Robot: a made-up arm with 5 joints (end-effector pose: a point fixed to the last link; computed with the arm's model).
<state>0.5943 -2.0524 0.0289 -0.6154 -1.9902</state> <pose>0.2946 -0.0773 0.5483 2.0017 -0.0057 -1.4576</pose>
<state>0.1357 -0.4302 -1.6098 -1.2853 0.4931</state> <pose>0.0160 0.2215 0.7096 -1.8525 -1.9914 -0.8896</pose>
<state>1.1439 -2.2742 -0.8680 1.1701 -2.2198</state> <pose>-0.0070 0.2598 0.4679 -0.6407 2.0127 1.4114</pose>
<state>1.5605 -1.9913 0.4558 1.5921 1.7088</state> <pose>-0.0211 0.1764 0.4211 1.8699 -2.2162 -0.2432</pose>
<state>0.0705 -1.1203 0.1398 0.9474 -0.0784</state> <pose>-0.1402 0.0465 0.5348 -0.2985 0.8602 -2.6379</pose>
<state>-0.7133 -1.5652 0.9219 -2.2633 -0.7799</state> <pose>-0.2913 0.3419 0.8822 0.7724 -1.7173 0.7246</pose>
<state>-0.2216 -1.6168 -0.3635 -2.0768 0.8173</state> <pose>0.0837 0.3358 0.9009 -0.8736 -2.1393 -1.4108</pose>
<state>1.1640 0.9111 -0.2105 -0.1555 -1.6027</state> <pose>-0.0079 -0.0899 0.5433 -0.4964 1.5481 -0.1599</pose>
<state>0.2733 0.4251 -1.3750 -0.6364 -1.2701</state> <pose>-0.0102 0.0305 0.8274 -0.1092 -0.6507 -0.5059</pose>
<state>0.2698 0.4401 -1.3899 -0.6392 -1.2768</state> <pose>-0.0122 0.0316 0.8300 -0.1077 -0.6588 -0.4912</pose>
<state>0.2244 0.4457 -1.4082 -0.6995 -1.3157</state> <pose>-0.0210 0.0431 0.8230 -0.1171 -0.6684 -0.4498</pose>
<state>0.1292 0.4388 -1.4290 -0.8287 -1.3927</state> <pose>-0.0353 0.0663 0.8015 -0.1493 -0.6746 -0.3848</pose>
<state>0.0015 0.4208 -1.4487 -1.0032 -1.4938</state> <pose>-0.0476 0.0945 0.7659 -0.2089 -0.6696 -0.3225</pose>
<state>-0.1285 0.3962 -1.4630 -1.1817 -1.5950</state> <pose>-0.0514 0.1186 0.7246 -0.2811 -0.6508 -0.2872</pose>
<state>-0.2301 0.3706 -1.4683 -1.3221 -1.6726</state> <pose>-0.0473 0.1336 0.6899 -0.3395 -0.6254 -0.2803</pose>
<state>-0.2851 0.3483 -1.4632 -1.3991 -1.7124</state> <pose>-0.0416 0.1404 0.6701 -0.3672 -0.6049 -0.2861</pose>
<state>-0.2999 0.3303 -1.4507 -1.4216 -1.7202</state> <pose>-0.0378 0.1423 0.6636 -0.3686 -0.5930 -0.2929</pose>
